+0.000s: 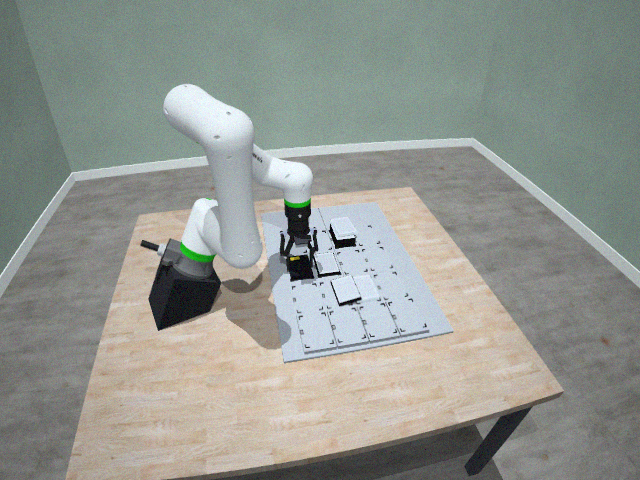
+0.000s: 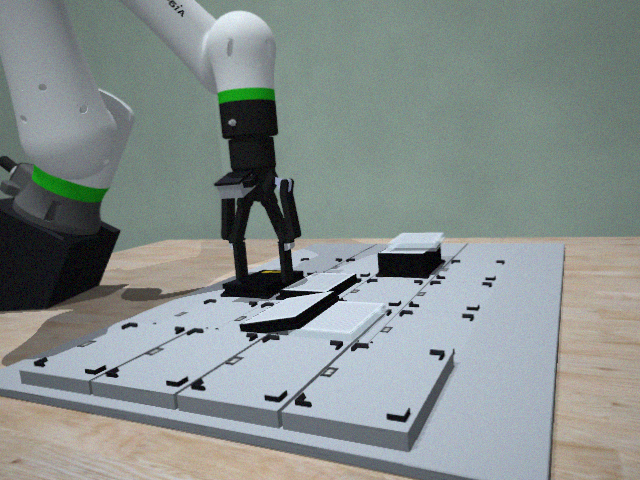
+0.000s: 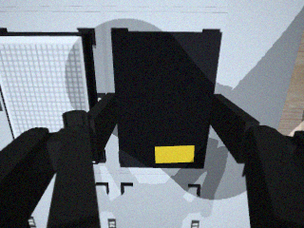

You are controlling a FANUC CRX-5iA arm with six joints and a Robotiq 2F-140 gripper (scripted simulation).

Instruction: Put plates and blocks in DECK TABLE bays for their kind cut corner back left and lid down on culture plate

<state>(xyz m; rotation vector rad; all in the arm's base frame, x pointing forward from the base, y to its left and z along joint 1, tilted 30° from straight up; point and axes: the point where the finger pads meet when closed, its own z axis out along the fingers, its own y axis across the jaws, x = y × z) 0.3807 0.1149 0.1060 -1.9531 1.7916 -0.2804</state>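
My hand is 2 cm above the black culture plate lid. Also, from my hand: flat white plate 23 cm ahead, 13 cm to the right, 3 cm below; black deep-well block 19 cm ahead, 19 cm to the left, 2 cm below.
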